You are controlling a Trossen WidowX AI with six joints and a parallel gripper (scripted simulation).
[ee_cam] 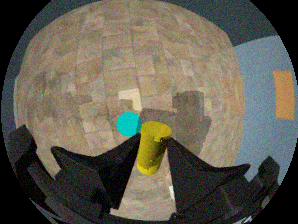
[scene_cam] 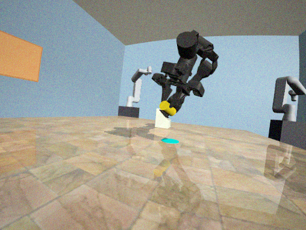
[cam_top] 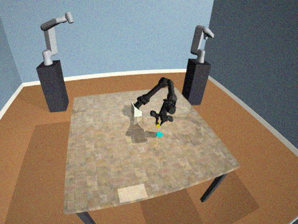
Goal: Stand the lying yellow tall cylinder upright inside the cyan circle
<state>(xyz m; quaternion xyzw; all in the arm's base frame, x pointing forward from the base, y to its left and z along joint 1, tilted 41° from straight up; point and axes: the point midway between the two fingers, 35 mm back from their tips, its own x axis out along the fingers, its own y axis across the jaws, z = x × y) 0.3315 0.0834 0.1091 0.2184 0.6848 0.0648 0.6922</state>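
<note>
The cyan circle is 10 mm behind my gripper tip, 20 mm to the left of it and 110 mm below it. From my gripper tip the other things lie so: yellow cylinder (20 mm behind, 10 mm below).
</note>
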